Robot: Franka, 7 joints.
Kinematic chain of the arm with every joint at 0, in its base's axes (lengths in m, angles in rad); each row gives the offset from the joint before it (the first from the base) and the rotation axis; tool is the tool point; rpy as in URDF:
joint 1: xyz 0 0 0.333 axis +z
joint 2: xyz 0 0 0 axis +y
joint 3: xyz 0 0 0.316 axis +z
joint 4: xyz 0.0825 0 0 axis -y
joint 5: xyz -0.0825 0 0.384 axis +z
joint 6: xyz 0 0 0 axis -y
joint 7: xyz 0.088 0 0 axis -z
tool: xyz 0 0 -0.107 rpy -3.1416 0 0
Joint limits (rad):
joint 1: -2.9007..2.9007
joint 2: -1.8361..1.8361
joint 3: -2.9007..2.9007
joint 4: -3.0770..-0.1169
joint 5: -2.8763..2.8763
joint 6: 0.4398..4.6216
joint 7: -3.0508..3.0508
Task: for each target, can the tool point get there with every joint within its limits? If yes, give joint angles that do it. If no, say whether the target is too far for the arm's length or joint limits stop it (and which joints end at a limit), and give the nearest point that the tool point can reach.
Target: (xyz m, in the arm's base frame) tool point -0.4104 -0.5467 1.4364
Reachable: no: too far | nearest point -0.2712 -0.3613 1.0623 | short by 0.440 m
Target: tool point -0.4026 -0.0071 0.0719
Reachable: yes | joints -2.1214 1.2589 -1.1191 -2.3335 -1.3584 3.9683 -1.8572
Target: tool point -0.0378 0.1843 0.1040
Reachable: yes | joints -0.3357 1.3850 0.3365 -2.8550 1.0266 1.6647 0.4264
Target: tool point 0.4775 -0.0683 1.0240
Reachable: yes | joints -0.6486 0.6070 2.0307 -0.5656 -2.3129 1.8123 0.5971
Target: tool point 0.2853 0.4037 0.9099
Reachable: yes | joints -1.1867 0.0269 2.1726 -1.0166 -0.0252 1.7634 -0.0490
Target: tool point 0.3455 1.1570 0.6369
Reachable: no: too far | nearest point 0.2380 0.7972 0.5424 | short by 0.387 m
